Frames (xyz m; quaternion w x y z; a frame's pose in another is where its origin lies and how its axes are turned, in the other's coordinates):
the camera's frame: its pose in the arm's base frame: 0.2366 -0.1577 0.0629 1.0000 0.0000 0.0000 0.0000
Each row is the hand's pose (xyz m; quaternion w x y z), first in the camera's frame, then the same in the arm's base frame.
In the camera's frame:
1: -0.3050 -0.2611 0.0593 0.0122 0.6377 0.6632 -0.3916
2: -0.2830 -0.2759 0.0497 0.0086 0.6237 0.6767 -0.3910
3: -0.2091 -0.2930 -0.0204 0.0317 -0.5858 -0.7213 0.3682
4: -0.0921 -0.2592 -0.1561 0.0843 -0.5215 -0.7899 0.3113
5: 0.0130 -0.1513 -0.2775 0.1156 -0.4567 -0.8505 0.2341
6: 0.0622 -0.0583 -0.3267 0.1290 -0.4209 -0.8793 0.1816
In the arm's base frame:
1: -0.0684 -0.4188 0.1222 0.0122 0.6377 0.6632 -0.3916
2: -0.0464 -0.4336 0.1126 0.0086 0.6237 0.6767 -0.3910
3: 0.0275 -0.4507 0.0425 0.0317 -0.5858 -0.7213 0.3682
4: 0.1445 -0.4169 -0.0932 0.0843 -0.5215 -0.7899 0.3113
5: 0.2496 -0.3090 -0.2146 0.1156 -0.4567 -0.8505 0.2341
6: 0.2988 -0.2160 -0.2638 0.1290 -0.4209 -0.8793 0.1816

